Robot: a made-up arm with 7 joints.
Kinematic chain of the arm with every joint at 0, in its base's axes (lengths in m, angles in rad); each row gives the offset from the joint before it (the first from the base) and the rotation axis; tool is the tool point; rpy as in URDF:
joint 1: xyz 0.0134 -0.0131 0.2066 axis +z
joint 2: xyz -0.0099 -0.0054 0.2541 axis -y
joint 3: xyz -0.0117 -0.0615 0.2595 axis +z
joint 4: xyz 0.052 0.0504 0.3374 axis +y
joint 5: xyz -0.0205 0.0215 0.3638 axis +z
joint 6: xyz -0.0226 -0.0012 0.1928 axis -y
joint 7: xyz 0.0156 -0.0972 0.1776 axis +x
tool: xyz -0.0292 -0.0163 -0.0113 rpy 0 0 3.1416
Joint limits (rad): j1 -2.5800..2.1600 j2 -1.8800..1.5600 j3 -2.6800..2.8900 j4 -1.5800..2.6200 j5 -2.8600..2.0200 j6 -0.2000..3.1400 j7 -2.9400..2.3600
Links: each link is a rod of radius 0.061 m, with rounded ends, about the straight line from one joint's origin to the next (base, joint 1, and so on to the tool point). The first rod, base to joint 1, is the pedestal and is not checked.
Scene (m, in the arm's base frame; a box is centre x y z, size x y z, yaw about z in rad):
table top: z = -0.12
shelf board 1: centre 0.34 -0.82 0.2 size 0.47 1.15 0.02 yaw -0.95
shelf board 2: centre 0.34 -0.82 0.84 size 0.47 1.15 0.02 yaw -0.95
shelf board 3: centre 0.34 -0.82 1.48 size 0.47 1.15 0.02 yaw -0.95
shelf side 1: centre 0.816 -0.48 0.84 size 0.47 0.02 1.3 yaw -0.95
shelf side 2: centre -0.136 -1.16 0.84 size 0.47 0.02 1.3 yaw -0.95
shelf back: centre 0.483 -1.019 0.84 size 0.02 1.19 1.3 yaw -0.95
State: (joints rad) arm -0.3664 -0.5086 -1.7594 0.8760 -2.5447 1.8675 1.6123
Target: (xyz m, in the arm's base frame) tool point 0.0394 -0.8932 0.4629
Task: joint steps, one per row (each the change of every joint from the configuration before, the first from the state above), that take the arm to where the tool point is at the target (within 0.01 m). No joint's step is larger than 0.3 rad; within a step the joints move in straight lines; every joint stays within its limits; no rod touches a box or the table.
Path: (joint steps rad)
1: 0.0266 0.1571 -0.1852 0.2422 -0.0410 0.0776 0.0258
2: 0.0266 0.1571 -0.1851 0.2421 -0.0410 0.0777 0.0257
3: 0.0265 0.1572 -0.1852 0.2422 -0.0410 0.0776 0.0258
4: -0.1334 -0.2448 0.1913 0.0709 -0.0420 -0.0491 -0.0101
5: -0.1334 -0.2448 0.1913 0.0709 -0.0419 -0.0491 -0.0101
6: -0.1334 -0.2448 0.1913 0.0709 -0.0420 -0.0491 -0.0101
7: -0.1334 -0.2448 0.1913 0.0709 -0.0420 -0.0491 -0.0102
8: 0.0164 -0.0543 0.0433 -0.2418 0.0950 -0.0414 -0.0113
9: 0.0164 -0.0543 0.0433 -0.2418 0.0950 -0.0414 -0.0114

